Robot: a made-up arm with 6 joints. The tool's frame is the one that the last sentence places.
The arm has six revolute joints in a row. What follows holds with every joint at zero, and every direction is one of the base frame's.
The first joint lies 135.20 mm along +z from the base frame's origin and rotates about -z.
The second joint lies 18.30 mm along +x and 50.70 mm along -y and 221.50 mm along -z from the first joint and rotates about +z.
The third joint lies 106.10 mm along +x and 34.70 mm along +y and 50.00 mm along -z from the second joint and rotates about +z.
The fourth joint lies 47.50 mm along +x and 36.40 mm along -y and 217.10 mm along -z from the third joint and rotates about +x.
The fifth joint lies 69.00 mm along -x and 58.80 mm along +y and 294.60 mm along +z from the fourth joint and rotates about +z.
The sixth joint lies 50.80 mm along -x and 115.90 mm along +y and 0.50 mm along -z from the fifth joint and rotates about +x.
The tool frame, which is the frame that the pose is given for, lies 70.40 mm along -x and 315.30 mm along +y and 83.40 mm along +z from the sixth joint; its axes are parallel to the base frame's.
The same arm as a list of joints. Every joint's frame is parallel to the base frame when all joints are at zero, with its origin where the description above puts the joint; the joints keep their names.
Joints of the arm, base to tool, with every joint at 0 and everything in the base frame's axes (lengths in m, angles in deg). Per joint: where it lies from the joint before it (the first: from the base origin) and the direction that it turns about. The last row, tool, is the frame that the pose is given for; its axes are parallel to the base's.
joint 1: axis 0 0 -1 offset 0 0 0.1352
joint 2: axis 0 0 1 offset 0.0183 -0.0507 -0.2215
joint 3: axis 0 0 1 offset 0.1061 0.0347 -0.05
joint 4: axis 1 0 0 offset 0.0475 -0.0364 -0.2171
joint 5: axis 0 0 1 offset -0.069 0.0588 0.2946
joint 6: axis 1 0 0 offset -0.0508 0.1159 -0.0005
tool: offset -0.0704 0.3153 0.0834

